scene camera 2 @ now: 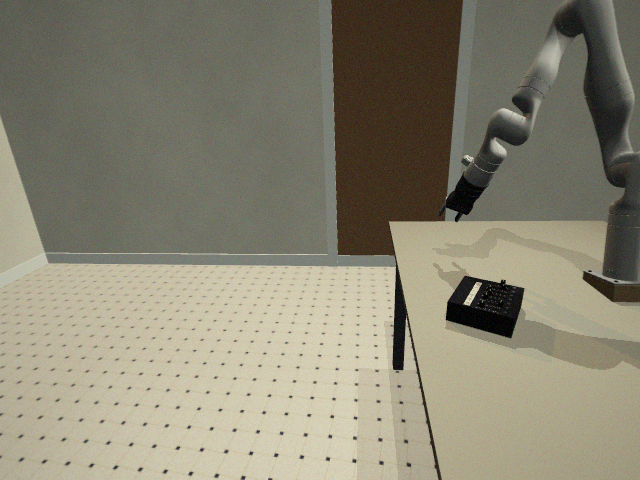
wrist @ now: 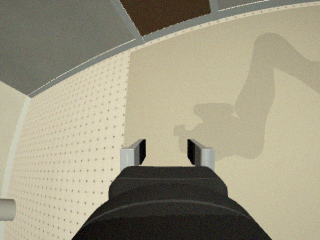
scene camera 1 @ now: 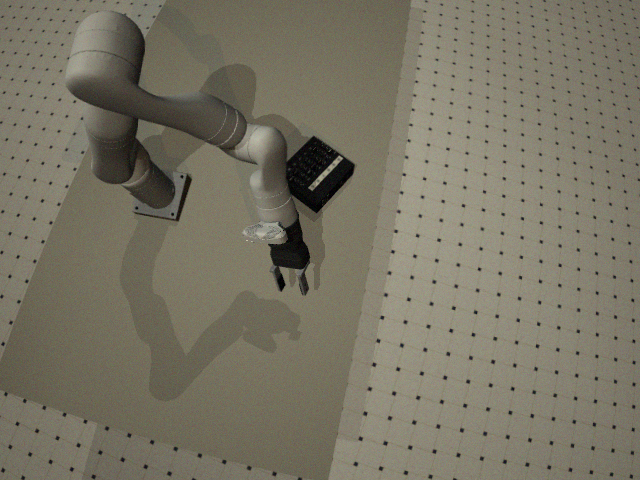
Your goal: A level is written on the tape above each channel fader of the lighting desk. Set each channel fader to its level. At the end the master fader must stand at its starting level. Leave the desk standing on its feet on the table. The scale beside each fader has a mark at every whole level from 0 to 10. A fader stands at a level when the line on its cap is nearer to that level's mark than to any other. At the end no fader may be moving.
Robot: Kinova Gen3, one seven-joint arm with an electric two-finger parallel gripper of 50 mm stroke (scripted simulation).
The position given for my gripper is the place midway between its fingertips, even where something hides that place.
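My gripper [scene camera 1: 293, 289] is visible; the same gripper appears in scene camera 2 [scene camera 2: 447, 217] and in the wrist view [wrist: 166, 148].
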